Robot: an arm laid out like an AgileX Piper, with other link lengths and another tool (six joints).
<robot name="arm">
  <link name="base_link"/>
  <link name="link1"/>
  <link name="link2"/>
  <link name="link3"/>
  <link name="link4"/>
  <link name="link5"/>
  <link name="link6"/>
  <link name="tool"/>
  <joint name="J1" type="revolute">
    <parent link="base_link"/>
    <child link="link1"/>
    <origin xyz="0 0 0.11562"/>
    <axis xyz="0 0 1"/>
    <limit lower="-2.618" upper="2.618"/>
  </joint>
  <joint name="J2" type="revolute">
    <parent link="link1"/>
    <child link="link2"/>
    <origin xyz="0 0 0"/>
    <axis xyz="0 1 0"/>
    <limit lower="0" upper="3.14"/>
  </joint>
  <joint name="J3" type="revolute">
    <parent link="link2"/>
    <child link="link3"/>
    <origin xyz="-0.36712 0 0.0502"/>
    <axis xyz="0 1 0"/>
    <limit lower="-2.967" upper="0"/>
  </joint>
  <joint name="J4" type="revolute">
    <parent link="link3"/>
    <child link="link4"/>
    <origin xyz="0.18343 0 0.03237"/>
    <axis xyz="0.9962 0 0.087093"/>
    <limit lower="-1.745" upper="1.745"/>
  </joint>
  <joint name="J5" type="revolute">
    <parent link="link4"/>
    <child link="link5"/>
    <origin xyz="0 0 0"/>
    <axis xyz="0 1 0"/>
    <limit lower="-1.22" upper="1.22"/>
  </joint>
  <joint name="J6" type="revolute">
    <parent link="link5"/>
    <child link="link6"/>
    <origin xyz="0.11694 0 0.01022"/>
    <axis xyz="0.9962 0 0.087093"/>
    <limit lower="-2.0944" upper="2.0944"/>
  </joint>
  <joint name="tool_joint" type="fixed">
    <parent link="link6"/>
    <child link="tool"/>
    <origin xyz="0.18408 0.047 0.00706" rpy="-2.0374 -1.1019 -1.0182"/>
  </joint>
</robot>
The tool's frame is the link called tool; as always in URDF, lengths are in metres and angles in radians.
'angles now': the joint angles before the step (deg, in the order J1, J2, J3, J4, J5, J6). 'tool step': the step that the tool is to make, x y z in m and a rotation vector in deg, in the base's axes. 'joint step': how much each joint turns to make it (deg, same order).
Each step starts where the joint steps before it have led.
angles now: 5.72, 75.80, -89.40, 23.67, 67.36, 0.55
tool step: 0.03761, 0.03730, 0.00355, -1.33, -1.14, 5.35
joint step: 6.90, 8.57, -9.43, -2.29, -0.43, 0.96
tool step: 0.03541, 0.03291, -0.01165, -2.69, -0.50, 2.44
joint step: 6.40, 7.81, -8.12, -5.12, -0.37, 3.10
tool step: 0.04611, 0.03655, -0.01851, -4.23, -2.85, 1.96
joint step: 6.01, 9.19, -9.92, -6.94, -0.79, 2.14
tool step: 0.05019, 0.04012, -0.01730, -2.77, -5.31, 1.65
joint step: 4.33, 8.92, -8.78, -5.71, -3.67, 0.44
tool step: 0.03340, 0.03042, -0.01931, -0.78, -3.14, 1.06
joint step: 2.05, 6.37, -4.76, -2.47, -3.93, 0.01
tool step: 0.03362, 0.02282, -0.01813, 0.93, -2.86, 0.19
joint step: 0.48, 5.38, -2.54, -0.76, -5.76, -0.01
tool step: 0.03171, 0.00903, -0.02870, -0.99, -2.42, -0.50
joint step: -0.04, 4.56, -0.08, -2.18, -6.01, 0.02
